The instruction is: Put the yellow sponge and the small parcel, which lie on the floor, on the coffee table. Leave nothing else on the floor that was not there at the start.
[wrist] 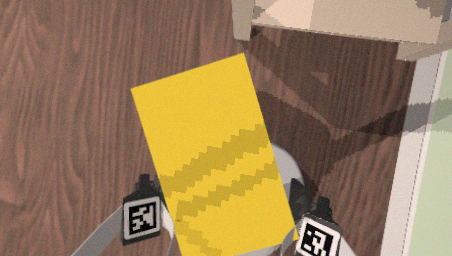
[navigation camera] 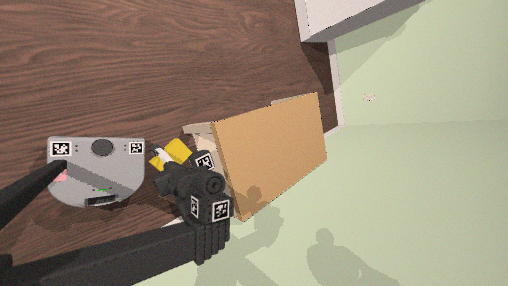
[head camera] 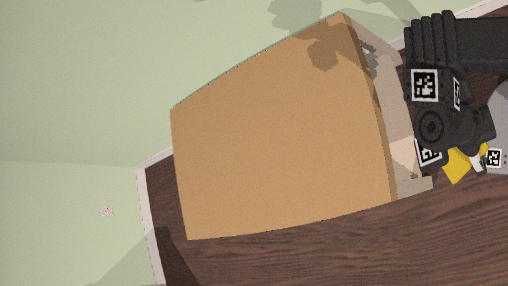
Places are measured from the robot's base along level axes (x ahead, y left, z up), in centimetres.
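Where they show: gripper, fingertip midpoint: (wrist: 231, 188) (navigation camera: 161, 163); robot's base, origin of the base link: (navigation camera: 102, 146).
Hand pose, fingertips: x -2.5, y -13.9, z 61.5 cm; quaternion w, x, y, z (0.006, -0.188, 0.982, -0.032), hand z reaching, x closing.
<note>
Each offset is from my fingertips to the top centre of the thing. "spot": to the spot under its first point. Level surfaces: height alone.
The yellow sponge {dz +5.1, dx +2.0, dy -2.2 cm} (head camera: 454, 173) (navigation camera: 178, 149) (wrist: 215, 115) is between the two fingers of my gripper (head camera: 457, 162) (navigation camera: 181, 156) (wrist: 231, 188), which is shut on it. The sponge sticks out past the fingertips, tilted in the wrist view, with floor behind it. Gripper and sponge are beside the short end of the coffee table {dz -16.5 cm} (head camera: 280, 145) (navigation camera: 272, 150), not over its tan top. A pale part of the coffee table's underframe {spot: dz -46.5, dx -11.5, dy -38.7 cm} (wrist: 350, 22) shows at the top of the wrist view. The small parcel does not show in these views.
My grey base (navigation camera: 120, 170) is on the other side of the gripper from the table. The green wall (head camera: 75, 100) (navigation camera: 425, 175) and its white skirting {spot: dz -57.9, dx -46.5, dy -19.3 cm} (wrist: 407, 150) run behind the table. A white cabinet (navigation camera: 340, 15) stands at the top of the navigation view.
</note>
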